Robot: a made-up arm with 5 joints.
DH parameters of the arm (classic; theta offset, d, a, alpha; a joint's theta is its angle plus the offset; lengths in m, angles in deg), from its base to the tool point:
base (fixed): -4.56 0 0.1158 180
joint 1: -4.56 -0.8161 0.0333 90
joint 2: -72.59 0 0.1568 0
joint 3: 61.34 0 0.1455 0
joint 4: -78.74 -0.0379 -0.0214 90
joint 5: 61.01 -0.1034 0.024 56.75
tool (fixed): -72.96 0.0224 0 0
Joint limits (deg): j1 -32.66..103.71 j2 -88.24..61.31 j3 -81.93..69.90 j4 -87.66..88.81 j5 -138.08..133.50
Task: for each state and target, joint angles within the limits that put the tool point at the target. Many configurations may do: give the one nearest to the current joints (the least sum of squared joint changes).
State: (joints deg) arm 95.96 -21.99 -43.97 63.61 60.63
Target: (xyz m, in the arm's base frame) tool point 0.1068 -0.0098 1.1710
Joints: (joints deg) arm 97.00 -35.36 -61.75 41.42 51.93
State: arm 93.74 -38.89 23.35 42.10 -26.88
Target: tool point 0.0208 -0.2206 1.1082
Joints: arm 103.71 -15.87 -16.13 14.58 -30.46
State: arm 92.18 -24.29 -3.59 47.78 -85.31
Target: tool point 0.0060 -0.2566 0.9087
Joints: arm 99.94 -4.10 8.48 48.60 -86.26
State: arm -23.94 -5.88 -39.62 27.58 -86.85
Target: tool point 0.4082 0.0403 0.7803
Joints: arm -22.52 28.78 3.80 46.08 -92.44
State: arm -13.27 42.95 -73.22 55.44 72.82
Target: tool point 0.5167 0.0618 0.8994
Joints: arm -11.08 57.65 -72.01 13.50 66.88
